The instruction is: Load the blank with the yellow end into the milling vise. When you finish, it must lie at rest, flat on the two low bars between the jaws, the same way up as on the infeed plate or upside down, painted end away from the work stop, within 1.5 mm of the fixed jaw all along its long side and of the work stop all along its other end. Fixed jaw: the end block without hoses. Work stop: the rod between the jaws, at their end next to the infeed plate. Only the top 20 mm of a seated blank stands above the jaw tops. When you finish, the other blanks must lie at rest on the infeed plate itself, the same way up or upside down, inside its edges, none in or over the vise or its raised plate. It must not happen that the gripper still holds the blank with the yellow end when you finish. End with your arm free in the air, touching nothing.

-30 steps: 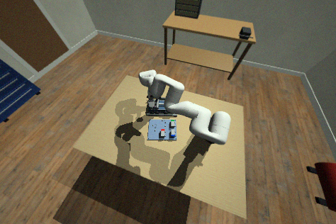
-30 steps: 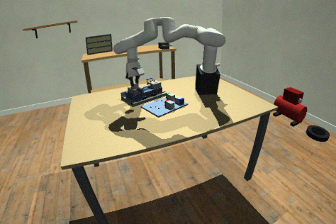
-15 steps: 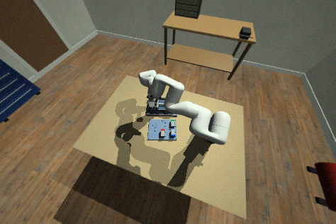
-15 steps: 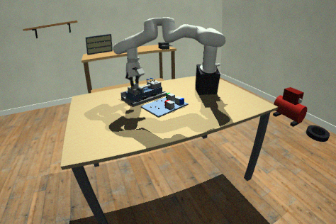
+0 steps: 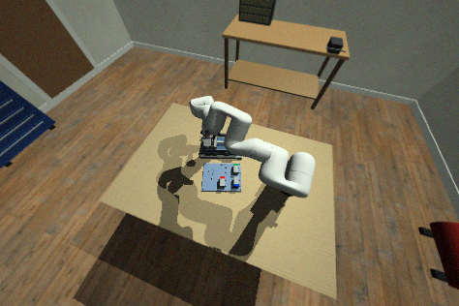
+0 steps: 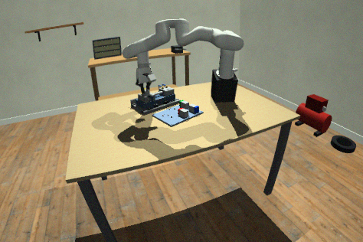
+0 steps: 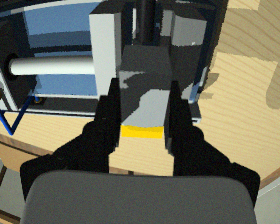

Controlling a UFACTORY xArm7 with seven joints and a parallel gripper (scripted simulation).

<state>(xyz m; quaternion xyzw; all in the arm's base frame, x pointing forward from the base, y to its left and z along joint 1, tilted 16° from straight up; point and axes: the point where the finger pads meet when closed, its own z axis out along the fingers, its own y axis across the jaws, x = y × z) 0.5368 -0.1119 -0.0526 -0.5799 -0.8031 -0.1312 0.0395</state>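
The yellow-ended blank lies 20 mm below my hand. The rest, counted from my hand: fixed jaw: 50 mm below, 20 mm ahead, 10 mm to the left; then dark work stop rod: 50 mm to the left, 40 mm below, 20 mm behind; then green-ended blank: 230 mm behind, 120 mm to the left, 100 mm below.
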